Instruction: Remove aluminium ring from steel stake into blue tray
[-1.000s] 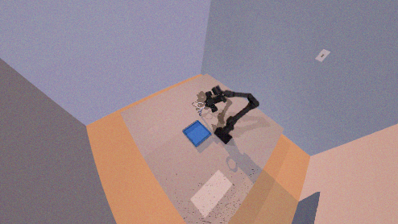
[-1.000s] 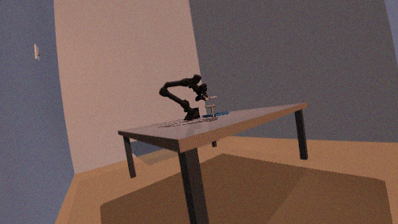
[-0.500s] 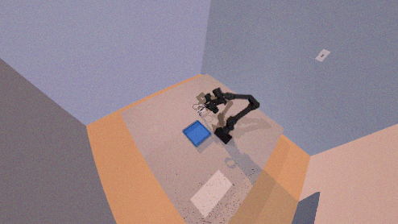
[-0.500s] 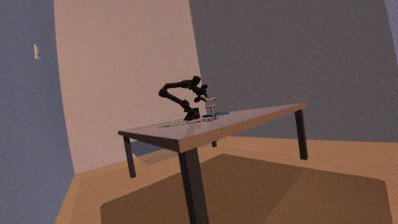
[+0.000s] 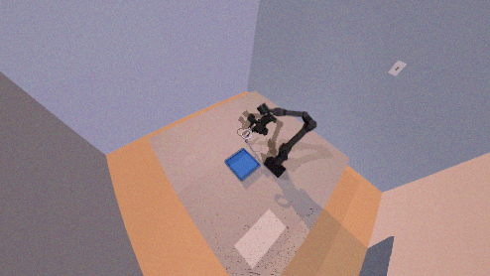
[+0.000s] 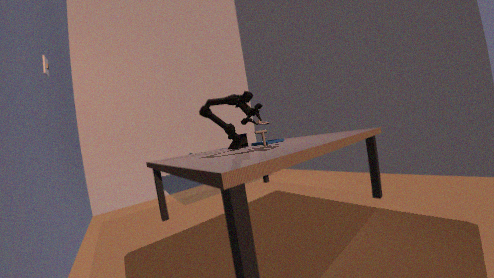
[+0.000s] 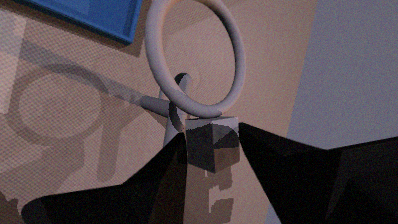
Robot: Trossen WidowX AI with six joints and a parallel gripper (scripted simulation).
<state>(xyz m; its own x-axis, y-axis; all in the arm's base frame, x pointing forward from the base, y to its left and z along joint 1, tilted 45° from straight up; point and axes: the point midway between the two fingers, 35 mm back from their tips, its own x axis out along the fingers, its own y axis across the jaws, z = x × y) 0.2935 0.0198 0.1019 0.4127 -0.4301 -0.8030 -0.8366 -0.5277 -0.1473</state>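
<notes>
Now: the aluminium ring 4 cm to the left of my gripper tip and 1 cm behind it. Also, from my gripper tip: blue tray 19 cm to the left, 15 cm below, 10 cm behind.
</notes>
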